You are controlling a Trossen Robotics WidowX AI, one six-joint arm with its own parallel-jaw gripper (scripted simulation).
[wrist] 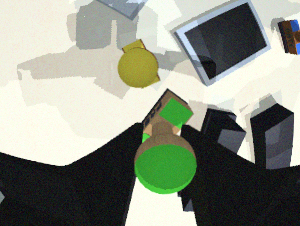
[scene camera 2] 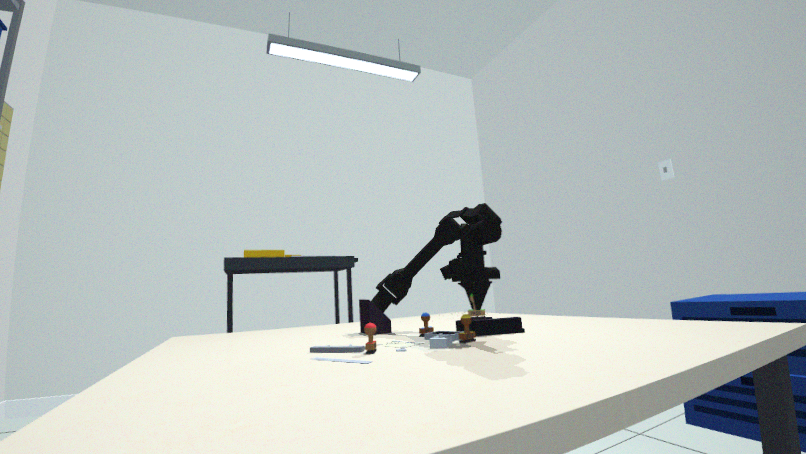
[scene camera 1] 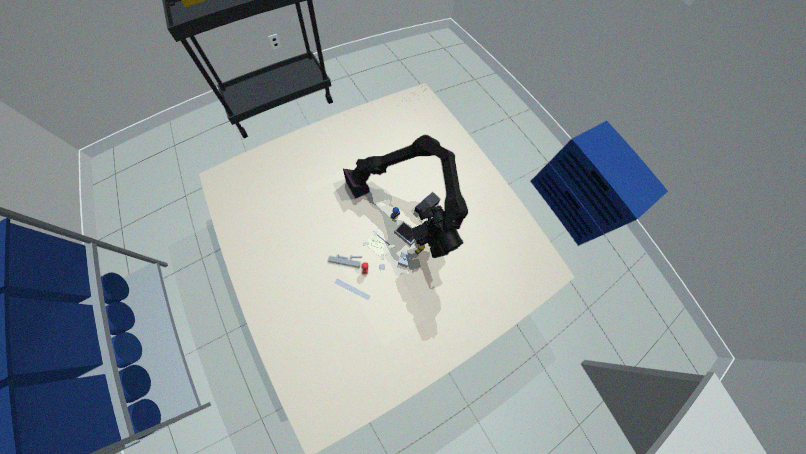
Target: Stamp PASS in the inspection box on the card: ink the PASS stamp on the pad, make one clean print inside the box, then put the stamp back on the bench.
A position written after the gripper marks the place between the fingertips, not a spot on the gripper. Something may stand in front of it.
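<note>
There's a yellow-knobbed stamp (wrist: 138, 67) here. As for the gripper (scene camera 2: 476, 309), it can be seen in the wrist view (wrist: 161, 130) too, and also in scene camera 1 (scene camera 1: 429, 238).
</note>
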